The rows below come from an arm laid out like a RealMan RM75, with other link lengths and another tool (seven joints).
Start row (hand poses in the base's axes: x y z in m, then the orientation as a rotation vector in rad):
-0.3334, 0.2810, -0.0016, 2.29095, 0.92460, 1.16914
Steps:
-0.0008, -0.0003, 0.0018, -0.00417, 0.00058, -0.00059
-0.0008, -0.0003, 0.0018, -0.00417, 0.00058, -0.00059
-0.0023, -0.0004, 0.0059, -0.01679, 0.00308, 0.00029
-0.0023, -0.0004, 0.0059, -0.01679, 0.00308, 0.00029
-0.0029, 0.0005, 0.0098, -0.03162, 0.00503, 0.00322
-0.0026, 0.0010, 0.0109, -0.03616, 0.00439, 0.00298
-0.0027, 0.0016, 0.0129, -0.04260, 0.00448, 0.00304
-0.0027, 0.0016, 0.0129, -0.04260, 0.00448, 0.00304
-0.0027, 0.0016, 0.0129, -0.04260, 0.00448, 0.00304
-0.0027, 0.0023, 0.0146, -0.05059, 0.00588, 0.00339
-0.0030, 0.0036, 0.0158, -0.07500, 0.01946, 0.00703
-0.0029, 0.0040, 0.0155, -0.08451, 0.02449, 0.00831
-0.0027, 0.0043, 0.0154, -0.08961, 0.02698, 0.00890
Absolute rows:
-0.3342, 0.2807, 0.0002, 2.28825, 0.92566, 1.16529
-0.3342, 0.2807, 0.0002, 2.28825, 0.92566, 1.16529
-0.3357, 0.2806, 0.0043, 2.28008, 0.93243, 1.15399
-0.3357, 0.2806, 0.0043, 2.28008, 0.93243, 1.15399
-0.3363, 0.2815, 0.0082, 2.26926, 0.94231, 1.14253
-0.3360, 0.2820, 0.0093, 2.26522, 0.94345, 1.13984
-0.3361, 0.2826, 0.0113, 2.26017, 0.94592, 1.13516
-0.3361, 0.2826, 0.0113, 2.26017, 0.94592, 1.13516
-0.3361, 0.2826, 0.0113, 2.26017, 0.94592, 1.13516
-0.3361, 0.2833, 0.0130, 2.25484, 0.94976, 1.12813
-0.3364, 0.2846, 0.0142, 2.24503, 0.96789, 1.09809
-0.3363, 0.2850, 0.0139, 2.24096, 0.97460, 1.08661
-0.3361, 0.2853, 0.0138, 2.23862, 0.97800, 1.08063

